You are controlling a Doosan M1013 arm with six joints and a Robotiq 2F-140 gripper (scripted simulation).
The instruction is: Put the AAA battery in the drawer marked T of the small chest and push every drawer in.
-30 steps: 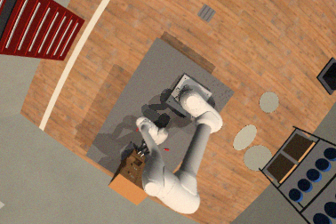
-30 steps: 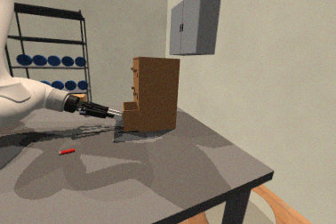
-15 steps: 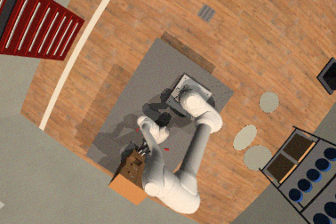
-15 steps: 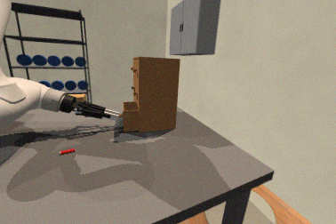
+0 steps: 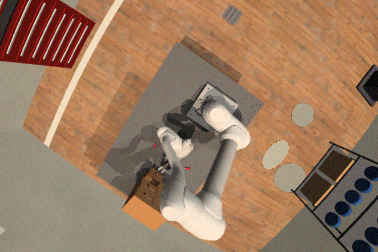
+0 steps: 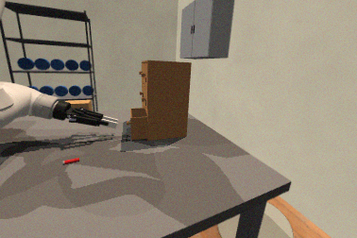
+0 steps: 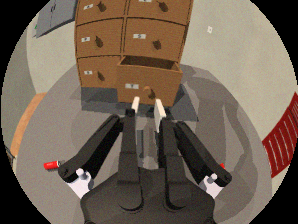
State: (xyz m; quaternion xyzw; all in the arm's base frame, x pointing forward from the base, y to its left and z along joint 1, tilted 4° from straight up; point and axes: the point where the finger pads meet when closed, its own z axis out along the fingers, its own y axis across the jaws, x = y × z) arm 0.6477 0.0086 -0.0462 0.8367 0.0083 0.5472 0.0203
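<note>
Right now the red AAA battery is 170 mm to the right of my hand, 100 mm behind it and 60 mm below it. From my hand the other things lie so: drawer 170 mm ahead, 30 mm below.
</note>
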